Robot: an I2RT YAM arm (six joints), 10 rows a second.
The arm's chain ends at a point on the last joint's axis. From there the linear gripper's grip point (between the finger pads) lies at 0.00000 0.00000 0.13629 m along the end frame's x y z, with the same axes.
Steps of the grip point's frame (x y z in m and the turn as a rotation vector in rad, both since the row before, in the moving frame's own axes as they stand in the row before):
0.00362, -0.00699, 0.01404, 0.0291, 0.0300, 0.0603
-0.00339, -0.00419, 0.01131, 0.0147, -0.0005, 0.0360
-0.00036, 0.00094, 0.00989, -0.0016, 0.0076, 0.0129
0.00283, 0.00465, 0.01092, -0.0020, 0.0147, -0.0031
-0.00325, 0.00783, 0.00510, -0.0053, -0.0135, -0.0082
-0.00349, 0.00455, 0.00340, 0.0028, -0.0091, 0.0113
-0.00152, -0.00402, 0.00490, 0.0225, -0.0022, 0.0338
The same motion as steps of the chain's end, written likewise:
-0.00058, -0.00315, 0.01416, 0.0291, 0.0300, 0.0603
-0.00336, -0.00219, 0.01132, 0.0147, -0.0005, 0.0360
-0.00139, 0.00072, 0.00989, -0.0016, 0.0076, 0.0129
0.00083, 0.00438, 0.01093, -0.0020, 0.0147, -0.0031
-0.00141, 0.00710, 0.00511, -0.0053, -0.0135, -0.0082
-0.00225, 0.00494, 0.00341, 0.0028, -0.0091, 0.0113
-0.00127, -0.00095, 0.00493, 0.0225, -0.0022, 0.0338

